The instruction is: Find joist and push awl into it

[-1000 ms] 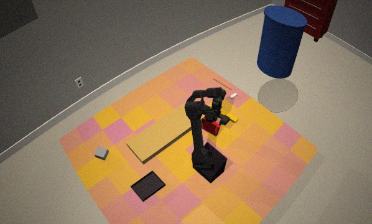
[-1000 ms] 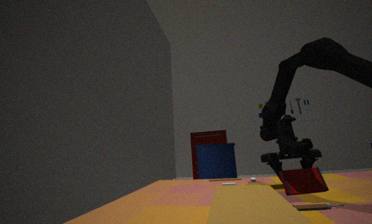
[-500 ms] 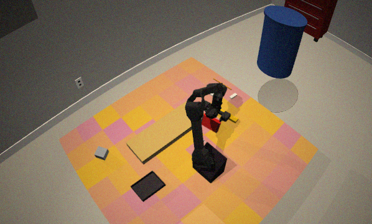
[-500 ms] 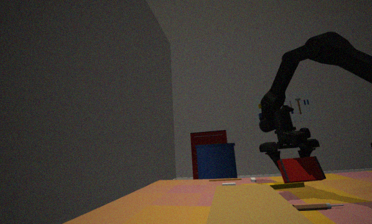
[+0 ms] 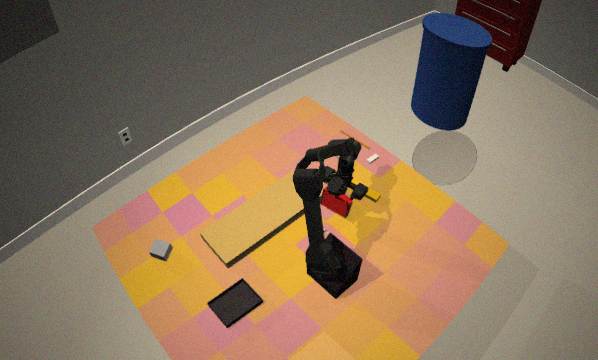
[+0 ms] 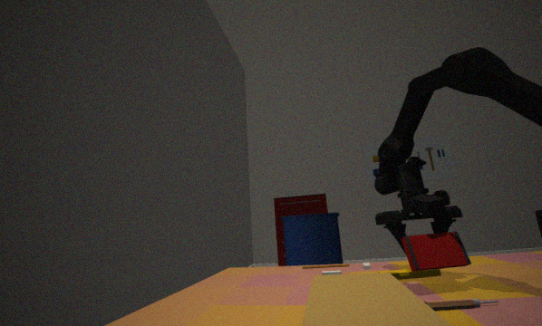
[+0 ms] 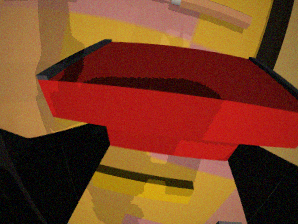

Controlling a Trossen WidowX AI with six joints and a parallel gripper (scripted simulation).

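The awl is 3 cm behind my gripper tip, 12 cm to the left of it and 7 cm below it. From my gripper tip the other things lie so: thin stick (26 cm ahead, 33 cm to the right, 8 cm below); yellow bar (2 cm ahead, 14 cm to the right, 7 cm below); red stud finder (1 cm ahead, 1 cm to the left).
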